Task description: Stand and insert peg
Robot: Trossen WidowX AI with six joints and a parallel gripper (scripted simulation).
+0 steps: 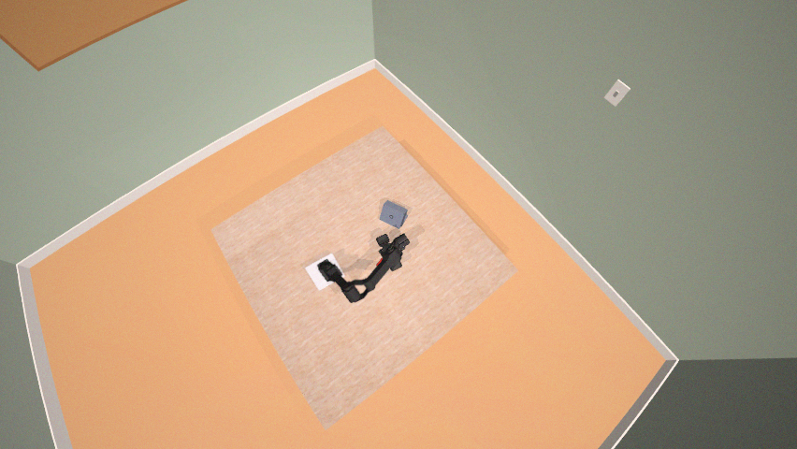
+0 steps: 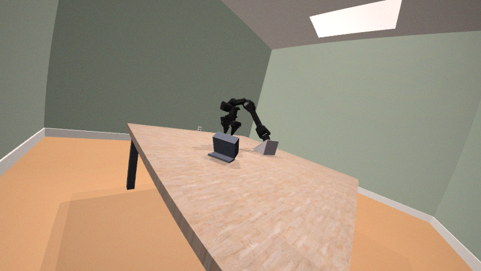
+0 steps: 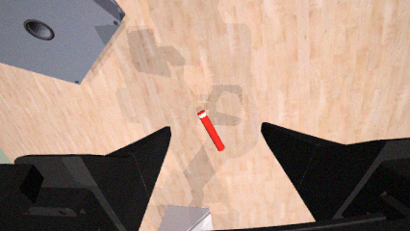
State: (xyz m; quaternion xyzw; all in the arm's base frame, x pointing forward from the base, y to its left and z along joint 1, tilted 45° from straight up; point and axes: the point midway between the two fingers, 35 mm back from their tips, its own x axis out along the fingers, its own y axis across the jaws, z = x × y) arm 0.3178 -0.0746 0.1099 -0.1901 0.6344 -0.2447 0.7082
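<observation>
Now: the peg 80 mm below my gripper tip, 30 mm behind it and 20 mm to the left of it. The rest, counted from my gripper tip: flat foot plate: 210 mm to the left, 170 mm ahead, 90 mm below; panel: 190 mm to the left, 150 mm ahead, 20 mm below.
</observation>
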